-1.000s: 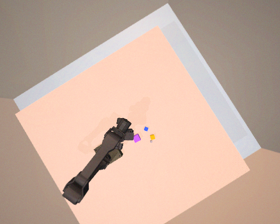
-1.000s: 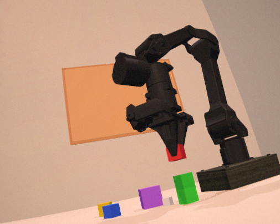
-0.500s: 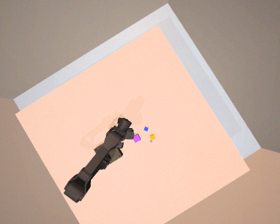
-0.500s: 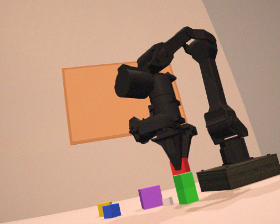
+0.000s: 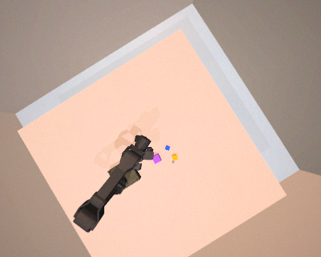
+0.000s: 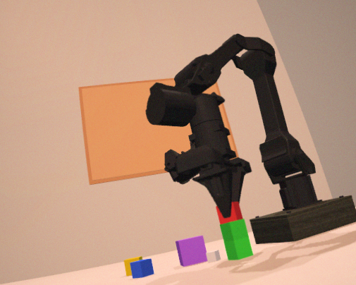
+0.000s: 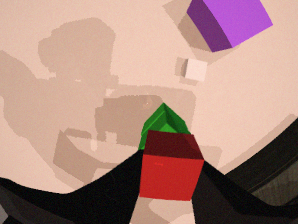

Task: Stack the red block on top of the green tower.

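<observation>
The small green block lies 2 cm below my gripper tip. Also, from my gripper tip: purple block: 10 cm to the right, 6 cm ahead, 4 cm below; then small white block: 6 cm below, 5 cm to the right, 3 cm ahead; then blue block: 15 cm ahead, 7 cm to the right, 5 cm below.
</observation>
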